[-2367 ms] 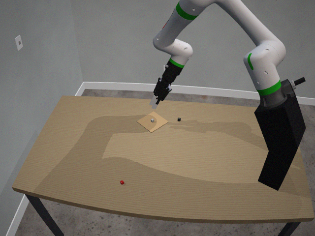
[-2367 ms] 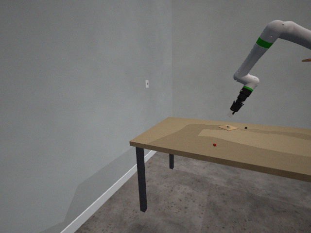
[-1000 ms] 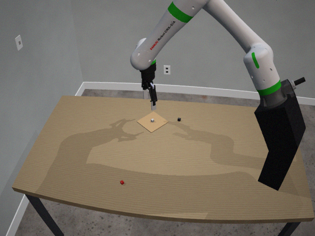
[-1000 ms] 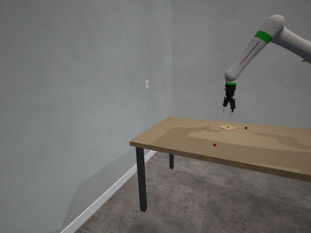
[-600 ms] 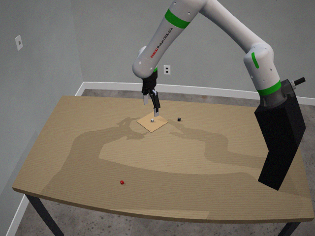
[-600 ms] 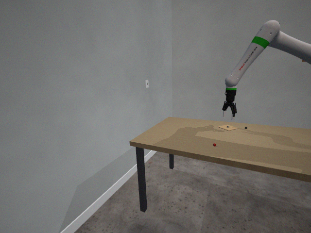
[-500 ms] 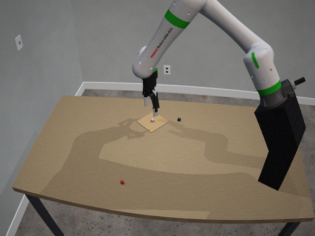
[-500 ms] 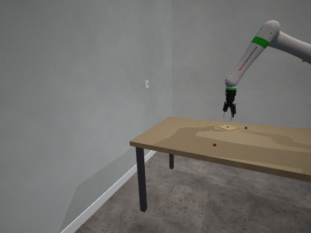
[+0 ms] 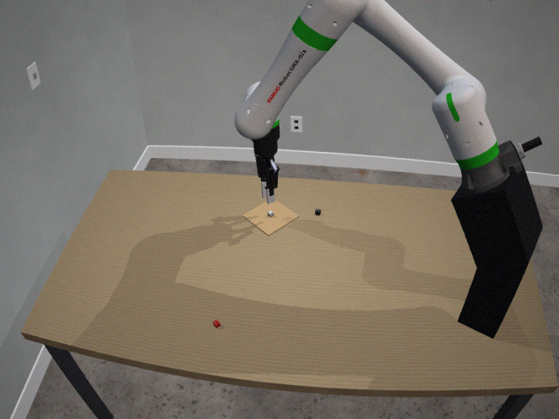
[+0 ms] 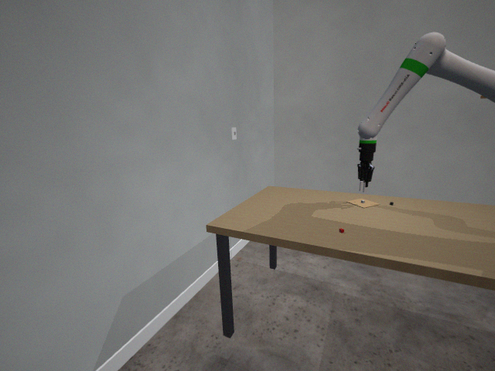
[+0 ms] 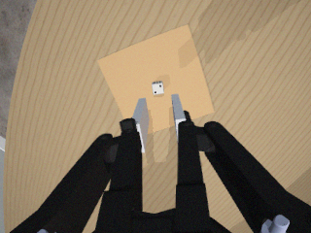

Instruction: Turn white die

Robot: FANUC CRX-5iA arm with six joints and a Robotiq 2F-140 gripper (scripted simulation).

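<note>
Right now the white die is 10 cm below my hand. Round my hand: tan mat (11 cm below); black die (17 cm behind, 2 cm to the right, 11 cm below); red die (12 cm ahead, 48 cm to the left, 11 cm below).
</note>
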